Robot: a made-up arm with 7 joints. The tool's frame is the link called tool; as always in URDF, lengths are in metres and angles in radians. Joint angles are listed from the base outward. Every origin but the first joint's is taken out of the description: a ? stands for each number. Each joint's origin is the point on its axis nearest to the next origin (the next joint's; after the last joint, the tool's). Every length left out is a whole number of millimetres.
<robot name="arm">
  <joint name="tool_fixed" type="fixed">
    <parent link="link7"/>
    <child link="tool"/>
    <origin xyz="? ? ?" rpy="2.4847 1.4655 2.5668"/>
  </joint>
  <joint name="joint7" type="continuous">
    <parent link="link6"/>
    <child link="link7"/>
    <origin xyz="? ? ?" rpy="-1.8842 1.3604 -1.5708"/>
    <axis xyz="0 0 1"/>
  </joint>
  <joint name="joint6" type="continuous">
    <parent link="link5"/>
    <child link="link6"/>
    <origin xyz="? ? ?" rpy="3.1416 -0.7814 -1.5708"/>
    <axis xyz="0 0 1"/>
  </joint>
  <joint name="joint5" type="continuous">
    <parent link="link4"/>
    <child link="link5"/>
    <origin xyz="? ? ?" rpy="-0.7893 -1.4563 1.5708"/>
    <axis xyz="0 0 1"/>
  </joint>
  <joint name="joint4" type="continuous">
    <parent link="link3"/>
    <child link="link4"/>
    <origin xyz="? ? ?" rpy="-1.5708 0 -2.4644"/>
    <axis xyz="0 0 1"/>
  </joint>
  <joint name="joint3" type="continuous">
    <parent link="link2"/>
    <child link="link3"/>
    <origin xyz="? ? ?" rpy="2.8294 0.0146 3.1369"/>
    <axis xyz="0 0 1"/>
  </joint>
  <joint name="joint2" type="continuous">
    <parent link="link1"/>
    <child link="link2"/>
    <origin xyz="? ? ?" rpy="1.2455 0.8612 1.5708"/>
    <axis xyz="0 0 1"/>
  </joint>
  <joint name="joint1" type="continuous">
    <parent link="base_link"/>
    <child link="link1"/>
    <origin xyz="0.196 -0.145 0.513" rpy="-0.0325 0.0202 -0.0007"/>
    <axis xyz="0 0 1"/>
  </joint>
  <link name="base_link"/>
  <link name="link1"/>
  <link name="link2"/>
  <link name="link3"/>
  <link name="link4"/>
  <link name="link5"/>
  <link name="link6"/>
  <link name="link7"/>
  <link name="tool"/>
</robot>
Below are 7 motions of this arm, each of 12 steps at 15 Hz.
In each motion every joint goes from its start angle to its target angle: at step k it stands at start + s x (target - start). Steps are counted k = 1, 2, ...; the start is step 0. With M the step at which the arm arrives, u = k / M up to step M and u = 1 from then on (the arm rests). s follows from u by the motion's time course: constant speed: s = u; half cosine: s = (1 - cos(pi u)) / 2; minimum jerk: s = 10 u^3 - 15 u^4 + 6 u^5.
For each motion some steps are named. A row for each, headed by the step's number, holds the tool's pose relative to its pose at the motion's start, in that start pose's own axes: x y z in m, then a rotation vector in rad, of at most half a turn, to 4 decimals.
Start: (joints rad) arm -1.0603 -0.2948 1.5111 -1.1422 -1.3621 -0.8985 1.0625
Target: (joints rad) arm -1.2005 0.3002 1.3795 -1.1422 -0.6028 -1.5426 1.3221
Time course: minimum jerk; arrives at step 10
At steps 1, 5, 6, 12:
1: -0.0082 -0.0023 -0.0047 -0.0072 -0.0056 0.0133
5: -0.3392 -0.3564 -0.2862 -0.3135 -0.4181 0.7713
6: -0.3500 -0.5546 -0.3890 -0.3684 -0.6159 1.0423
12: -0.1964 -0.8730 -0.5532 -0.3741 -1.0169 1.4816

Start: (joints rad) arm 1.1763 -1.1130 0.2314 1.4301 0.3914 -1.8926 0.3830
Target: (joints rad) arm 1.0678 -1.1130 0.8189 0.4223 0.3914 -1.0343 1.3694
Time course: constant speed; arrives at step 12
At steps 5, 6, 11, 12:
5: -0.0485 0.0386 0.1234 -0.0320 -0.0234 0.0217
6: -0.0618 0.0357 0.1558 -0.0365 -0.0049 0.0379
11: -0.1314 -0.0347 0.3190 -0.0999 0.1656 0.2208
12: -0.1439 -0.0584 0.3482 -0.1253 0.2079 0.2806

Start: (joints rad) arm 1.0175 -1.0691 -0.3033 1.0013 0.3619 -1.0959 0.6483
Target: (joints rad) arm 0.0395 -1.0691 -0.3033 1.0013 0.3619 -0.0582 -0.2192
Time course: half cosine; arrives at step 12
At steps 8, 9, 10, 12:
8: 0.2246 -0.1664 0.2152 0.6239 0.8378 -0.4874
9: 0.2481 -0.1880 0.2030 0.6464 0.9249 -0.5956
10: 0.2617 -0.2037 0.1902 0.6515 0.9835 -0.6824
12: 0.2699 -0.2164 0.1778 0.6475 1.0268 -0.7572

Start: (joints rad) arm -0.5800 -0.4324 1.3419 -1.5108 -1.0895 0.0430 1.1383
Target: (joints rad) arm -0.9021 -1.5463 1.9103 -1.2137 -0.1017 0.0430 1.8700
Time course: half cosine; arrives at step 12
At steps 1, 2, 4, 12:
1: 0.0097 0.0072 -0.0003 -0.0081 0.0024 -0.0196
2: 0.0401 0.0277 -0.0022 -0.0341 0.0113 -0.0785
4: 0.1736 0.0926 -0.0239 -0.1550 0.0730 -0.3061
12: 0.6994 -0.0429 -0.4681 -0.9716 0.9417 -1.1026

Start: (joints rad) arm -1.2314 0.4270 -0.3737 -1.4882 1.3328 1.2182 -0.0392
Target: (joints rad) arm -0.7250 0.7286 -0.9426 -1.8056 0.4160 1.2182 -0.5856
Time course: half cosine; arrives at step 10
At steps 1, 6, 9, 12:
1: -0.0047 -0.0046 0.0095 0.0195 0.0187 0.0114
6: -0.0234 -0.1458 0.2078 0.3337 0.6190 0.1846
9: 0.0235 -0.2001 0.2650 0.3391 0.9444 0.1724
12: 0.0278 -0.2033 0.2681 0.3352 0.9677 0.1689

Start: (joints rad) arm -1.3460 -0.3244 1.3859 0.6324 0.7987 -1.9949 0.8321
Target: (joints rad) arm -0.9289 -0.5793 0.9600 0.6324 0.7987 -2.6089 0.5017
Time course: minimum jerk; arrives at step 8
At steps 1, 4, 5, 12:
1: -0.0026 -0.0019 -0.0014 0.0017 -0.0008 0.0040
4: -0.0779 -0.0675 -0.0384 0.0548 -0.0038 0.1318
5: -0.1112 -0.1040 -0.0506 0.0811 0.0089 0.1961
12: -0.1493 -0.1537 -0.0599 0.1156 0.0377 0.2778

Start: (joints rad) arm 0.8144 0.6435 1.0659 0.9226 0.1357 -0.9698 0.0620
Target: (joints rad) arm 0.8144 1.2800 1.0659 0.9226 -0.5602 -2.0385 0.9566
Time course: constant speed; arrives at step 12
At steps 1, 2, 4, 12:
1: -0.0063 0.0172 -0.0109 -0.0232 -0.0583 0.0199
2: -0.0106 0.0344 -0.0248 -0.0512 -0.1226 0.0346
4: -0.0105 0.0693 -0.0618 -0.1215 -0.2663 0.0445
12: 0.2102 0.1986 -0.2556 -0.5704 -0.9019 -0.2638

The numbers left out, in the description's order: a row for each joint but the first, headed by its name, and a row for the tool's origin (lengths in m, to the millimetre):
tool: 0.2 0.2 0
joint7: 0.182 0.318 0
joint6: 0.049 -0.175 0
joint5: 0.128 0.068 0
joint4: -0.024 -0.004 0
joint3: -0.014 0.047 0
joint2: 0.117 -0.092 0

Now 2 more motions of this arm.
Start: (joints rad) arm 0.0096 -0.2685 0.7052 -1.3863 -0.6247 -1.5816 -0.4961
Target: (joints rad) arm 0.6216 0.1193 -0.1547 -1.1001 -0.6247 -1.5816 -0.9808
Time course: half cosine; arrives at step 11
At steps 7, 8, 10, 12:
7: -0.0420 -0.3071 0.2996 0.2303 0.8487 0.6297
8: 0.0035 -0.3396 0.3441 0.2936 1.0202 0.6792
10: 0.0735 -0.3705 0.3862 0.3850 1.2440 0.7135
12: 0.0835 -0.3737 0.3904 0.3981 1.2740 0.7155

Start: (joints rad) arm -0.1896 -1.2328 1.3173 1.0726 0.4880 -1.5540 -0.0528
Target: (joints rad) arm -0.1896 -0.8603 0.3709 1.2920 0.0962 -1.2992 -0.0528
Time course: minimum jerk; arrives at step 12
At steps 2, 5, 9, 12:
2: 0.0286 0.0142 -0.0059 0.0101 -0.0414 -0.0535
5: 0.3020 0.0721 0.0065 0.1124 -0.3983 -0.5234
9: 0.6592 -0.1235 0.2561 0.3578 -0.9974 -1.3545
12: 0.6812 -0.1922 0.3171 0.4139 -1.1040 -1.5112

